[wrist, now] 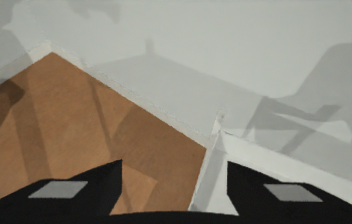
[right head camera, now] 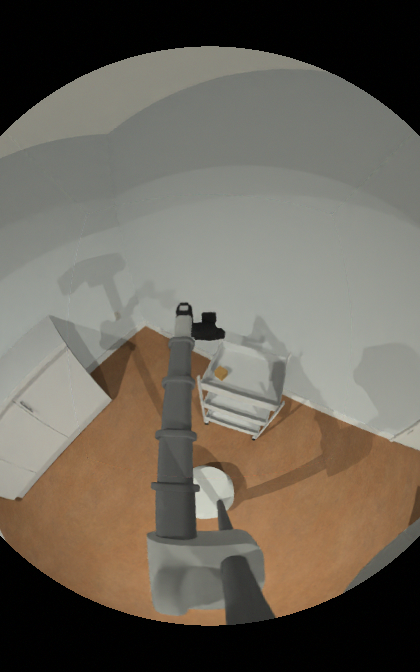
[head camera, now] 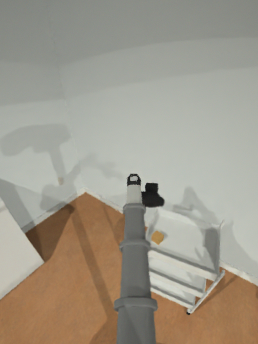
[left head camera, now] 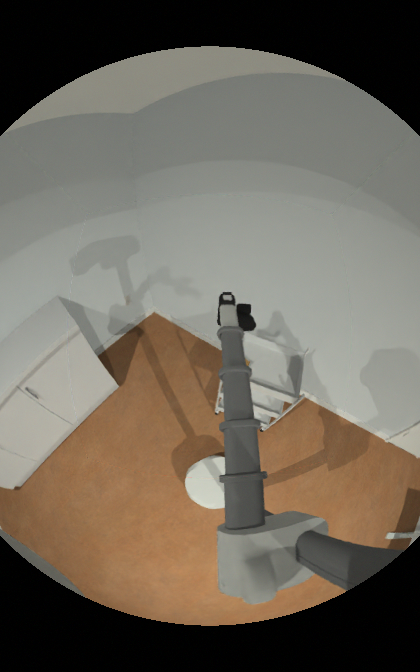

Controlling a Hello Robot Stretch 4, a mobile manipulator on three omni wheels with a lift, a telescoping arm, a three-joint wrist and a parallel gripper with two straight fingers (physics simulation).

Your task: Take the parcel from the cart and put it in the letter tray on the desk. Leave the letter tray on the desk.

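Places are measured from the robot's base along level axes (x left, y back, z up), in millimetres.
Where they show: gripper, fingertip midpoint: [wrist: 174, 176].
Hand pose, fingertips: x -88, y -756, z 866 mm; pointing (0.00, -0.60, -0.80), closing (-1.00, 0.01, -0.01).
After its pixels a point has its place.
The parcel, a small orange-tan block [head camera: 157, 237] @[x -140, y -653, z 685 mm] [left head camera: 247, 363] [right head camera: 221, 373], lies on the top shelf of the white cart [head camera: 185, 264] @[x -266, y -479, z 693 mm] [left head camera: 277, 390] [right head camera: 240, 394] [wrist: 300, 171] @[x -299, y -825, z 675 mm], near its left end. In the left head view the arm hides most of it. My gripper [wrist: 174, 176] @[x -88, y -756, z 866 mm] is open, with floor and a cart corner showing beyond the fingers. In the head views the dark gripper [head camera: 152, 197] [right head camera: 212, 330] hangs above the cart's back left corner, apart from the parcel. The parcel does not show in the wrist view. No desk or letter tray can be made out.
The cart stands close to the back wall [head camera: 175, 125] @[x -302, y -1176, z 1214 mm]. A white cabinet [head camera: 12, 250] @[x 959, y -672, z 437 mm] [left head camera: 65, 400] [right head camera: 55, 415] with a handle stands at the left. A round white base [left head camera: 204, 482] [right head camera: 217, 492] is on the floor below the arm [head camera: 135, 275] @[x -1, y -244, z 1158 mm]. The room corner lies left of the cart.
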